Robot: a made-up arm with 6 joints.
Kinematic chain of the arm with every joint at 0, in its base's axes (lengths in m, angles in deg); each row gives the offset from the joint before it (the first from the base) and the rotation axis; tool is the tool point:
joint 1: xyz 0 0 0.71 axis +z
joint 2: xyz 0.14 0 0 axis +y
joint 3: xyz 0 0 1.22 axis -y
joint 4: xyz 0 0 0.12 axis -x
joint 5: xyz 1.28 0 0 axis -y
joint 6: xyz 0.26 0 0 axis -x
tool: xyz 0 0 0
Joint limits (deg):
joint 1: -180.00..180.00
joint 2: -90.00..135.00
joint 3: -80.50..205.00
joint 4: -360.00..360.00
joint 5: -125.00..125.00
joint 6: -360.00..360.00
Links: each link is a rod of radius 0.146 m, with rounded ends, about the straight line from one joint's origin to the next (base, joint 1, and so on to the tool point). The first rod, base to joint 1, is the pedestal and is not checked.
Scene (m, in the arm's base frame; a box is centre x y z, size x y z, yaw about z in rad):
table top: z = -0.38
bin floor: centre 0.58 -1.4 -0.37 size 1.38 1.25 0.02 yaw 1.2
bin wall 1: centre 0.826 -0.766 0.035 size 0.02 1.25 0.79 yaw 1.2
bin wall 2: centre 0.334 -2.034 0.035 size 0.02 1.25 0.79 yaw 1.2
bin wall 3: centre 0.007 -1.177 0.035 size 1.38 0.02 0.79 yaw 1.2
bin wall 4: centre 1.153 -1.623 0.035 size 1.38 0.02 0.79 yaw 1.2
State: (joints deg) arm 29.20 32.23 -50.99 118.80 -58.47 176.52
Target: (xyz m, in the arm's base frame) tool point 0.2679 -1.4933 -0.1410
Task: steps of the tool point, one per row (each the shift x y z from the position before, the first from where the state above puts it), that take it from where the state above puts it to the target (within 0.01 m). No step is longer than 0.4 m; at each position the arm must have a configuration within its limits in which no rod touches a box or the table.
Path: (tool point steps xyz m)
1: 0.1325 -0.2905 0.1060
2: 0.0412 -0.3303 0.1143
3: -0.0604 -0.3376 0.1211
4: -0.1610 -0.3116 0.1257
5: -0.2074 -0.2676 0.0077
6: -0.2750 -0.2161 0.0082
7: -0.3293 -0.1471 0.0090
8: 0.0238 -0.0745 -0.3120
9: 0.0005 -0.0025 -0.3383
10: -0.0245 0.0768 -0.3453

